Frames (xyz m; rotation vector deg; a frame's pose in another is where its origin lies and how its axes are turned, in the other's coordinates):
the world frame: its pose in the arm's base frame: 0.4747 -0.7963 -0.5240 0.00 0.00 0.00
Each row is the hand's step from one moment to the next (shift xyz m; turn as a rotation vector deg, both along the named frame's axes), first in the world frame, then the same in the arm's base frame.
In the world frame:
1: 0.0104 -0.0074 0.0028 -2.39 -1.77 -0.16
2: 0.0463 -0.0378 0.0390 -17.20 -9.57 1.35
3: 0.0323 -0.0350 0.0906 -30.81 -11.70 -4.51
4: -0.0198 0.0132 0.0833 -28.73 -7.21 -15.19
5: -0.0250 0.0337 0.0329 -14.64 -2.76 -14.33
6: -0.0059 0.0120 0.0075 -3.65 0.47 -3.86
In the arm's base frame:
1: 0.0104 -0.0074 0.0028 -2.39 -1.77 -0.16
2: 0.0463 -0.0378 0.0390 -17.20 -9.57 1.35
3: 0.0323 -0.0350 0.0906 -30.81 -11.70 -4.51
4: -0.0198 0.0132 0.0833 -28.73 -7.21 -15.19
5: -0.0250 0.0337 0.0329 -14.64 -2.76 -14.33
6: -0.0059 0.0120 0.0075 -3.65 0.47 -3.86

